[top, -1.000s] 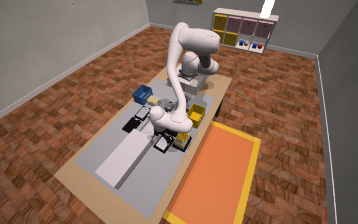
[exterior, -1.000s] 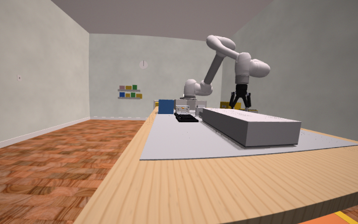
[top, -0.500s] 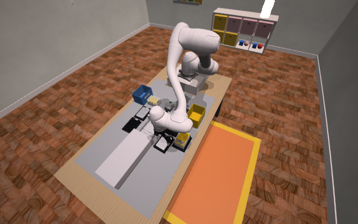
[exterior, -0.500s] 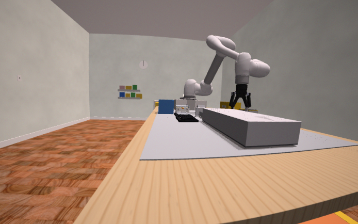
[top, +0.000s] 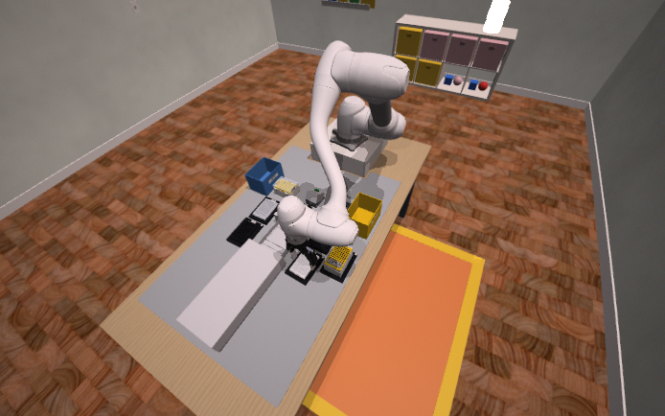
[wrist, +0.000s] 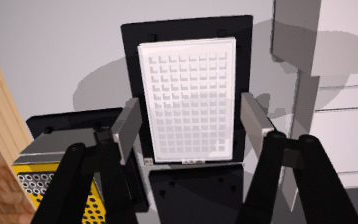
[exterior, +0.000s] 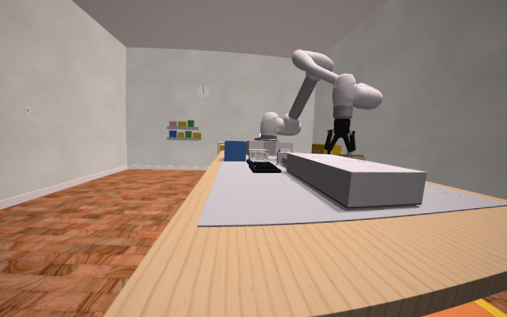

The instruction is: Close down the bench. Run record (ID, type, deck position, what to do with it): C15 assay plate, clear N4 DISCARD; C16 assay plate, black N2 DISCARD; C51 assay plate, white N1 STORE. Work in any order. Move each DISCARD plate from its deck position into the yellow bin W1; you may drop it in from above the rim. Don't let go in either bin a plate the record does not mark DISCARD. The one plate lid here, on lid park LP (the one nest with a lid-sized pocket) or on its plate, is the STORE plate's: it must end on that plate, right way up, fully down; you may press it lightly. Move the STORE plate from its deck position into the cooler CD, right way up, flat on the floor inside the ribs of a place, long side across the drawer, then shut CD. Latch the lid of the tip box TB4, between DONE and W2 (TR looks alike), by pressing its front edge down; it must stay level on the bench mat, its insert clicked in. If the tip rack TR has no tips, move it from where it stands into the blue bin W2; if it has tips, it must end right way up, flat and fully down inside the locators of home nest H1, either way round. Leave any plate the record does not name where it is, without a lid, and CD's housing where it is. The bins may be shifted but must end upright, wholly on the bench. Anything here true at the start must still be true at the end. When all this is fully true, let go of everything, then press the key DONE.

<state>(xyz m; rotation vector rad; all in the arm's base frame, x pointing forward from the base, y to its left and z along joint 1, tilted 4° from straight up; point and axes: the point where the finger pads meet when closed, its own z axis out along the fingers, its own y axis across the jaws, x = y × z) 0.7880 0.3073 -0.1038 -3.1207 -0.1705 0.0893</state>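
The plate lid lies 30 mm below my hand. From my hand the other things lie so: yellow tip rack: 110 mm behind, 120 mm to the left; then white plate: 30 mm below; then black nest N3: 180 mm behind, 30 mm to the right, 50 mm below.
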